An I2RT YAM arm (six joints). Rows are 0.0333 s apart.
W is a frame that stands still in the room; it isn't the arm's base.
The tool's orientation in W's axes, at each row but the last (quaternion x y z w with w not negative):
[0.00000, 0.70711, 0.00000, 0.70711]
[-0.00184, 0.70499, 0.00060, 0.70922]
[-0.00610, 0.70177, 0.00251, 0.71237]
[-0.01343, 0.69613, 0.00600, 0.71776]
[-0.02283, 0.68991, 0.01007, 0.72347]
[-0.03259, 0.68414, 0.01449, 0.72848]
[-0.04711, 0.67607, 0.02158, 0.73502]
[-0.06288, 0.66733, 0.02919, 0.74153]
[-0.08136, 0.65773, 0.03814, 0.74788]
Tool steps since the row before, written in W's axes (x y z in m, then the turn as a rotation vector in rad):
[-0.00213, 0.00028, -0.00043, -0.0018, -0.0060, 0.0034]
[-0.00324, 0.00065, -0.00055, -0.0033, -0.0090, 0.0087]
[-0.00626, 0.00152, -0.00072, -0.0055, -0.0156, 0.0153]
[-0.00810, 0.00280, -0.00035, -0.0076, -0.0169, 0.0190]
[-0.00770, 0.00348, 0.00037, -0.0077, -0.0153, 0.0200]
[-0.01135, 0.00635, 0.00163, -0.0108, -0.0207, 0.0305]
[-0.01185, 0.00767, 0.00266, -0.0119, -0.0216, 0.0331]
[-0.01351, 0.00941, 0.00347, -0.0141, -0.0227, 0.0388]
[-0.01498, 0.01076, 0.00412, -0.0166, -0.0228, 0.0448]
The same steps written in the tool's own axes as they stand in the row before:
[0.00043, 0.00028, -0.00213, -0.0034, -0.0060, -0.0018]
[0.00053, 0.00066, -0.00324, -0.0087, -0.0090, -0.0033]
[0.00062, 0.00160, -0.00625, -0.0153, -0.0156, -0.0055]
[0.00007, 0.00302, -0.00803, -0.0191, -0.0169, -0.0075]
[-0.00080, 0.00382, -0.00750, -0.0201, -0.0153, -0.0075]
[-0.00250, 0.00703, -0.01077, -0.0306, -0.0208, -0.0103]
[-0.00390, 0.00865, -0.01078, -0.0333, -0.0217, -0.0112]
[-0.00528, 0.01085, -0.01172, -0.0391, -0.0228, -0.0130]
[-0.00659, 0.01275, -0.01229, -0.0454, -0.0229, -0.0147]

